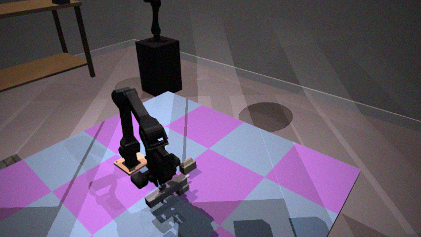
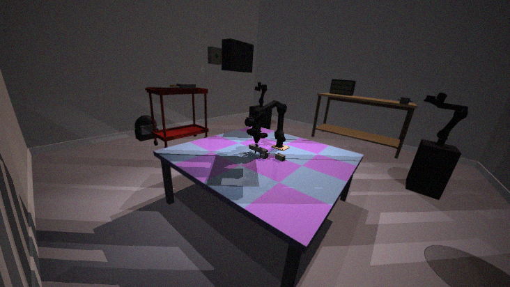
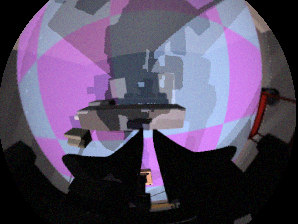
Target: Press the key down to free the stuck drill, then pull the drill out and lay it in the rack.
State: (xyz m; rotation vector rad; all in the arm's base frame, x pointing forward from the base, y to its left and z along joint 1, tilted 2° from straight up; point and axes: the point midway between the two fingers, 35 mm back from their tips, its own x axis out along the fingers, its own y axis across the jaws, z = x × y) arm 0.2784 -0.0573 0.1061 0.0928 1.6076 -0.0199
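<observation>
Now: the dark key 4 cm below my gripper tip, 1 cm to the left of it and 1 cm ahead of it. The rest, counted from my gripper tip: dark striped block 21 cm to the left, 7 cm below, 5 cm behind; then grey block fixture 5 cm below, 4 cm to the left, 1 cm ahead; then drill 8 cm to the left, 4 cm below, 1 cm ahead.
</observation>
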